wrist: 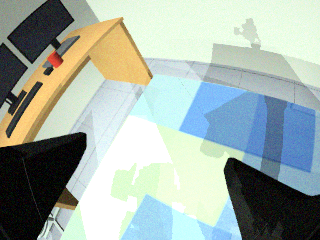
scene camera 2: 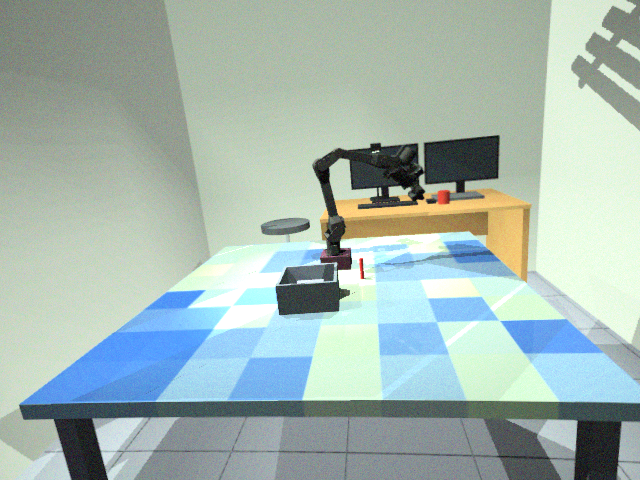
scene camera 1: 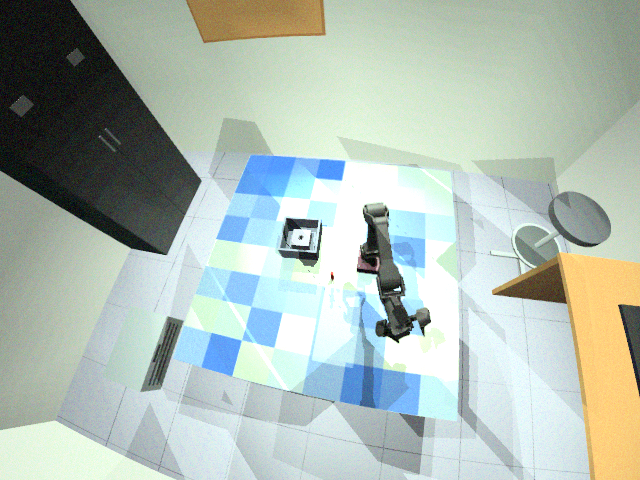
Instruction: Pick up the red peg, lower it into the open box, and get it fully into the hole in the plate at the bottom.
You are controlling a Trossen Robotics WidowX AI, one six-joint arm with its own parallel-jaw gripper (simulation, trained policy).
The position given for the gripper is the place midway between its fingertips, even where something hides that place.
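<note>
The gripper [scene camera 1: 411, 339] can be seen, and the wrist view has the gripper [wrist: 158, 154] too. The scene also contains a grey box [scene camera 1: 285, 249], though in the wrist view the box is out of frame.
</note>
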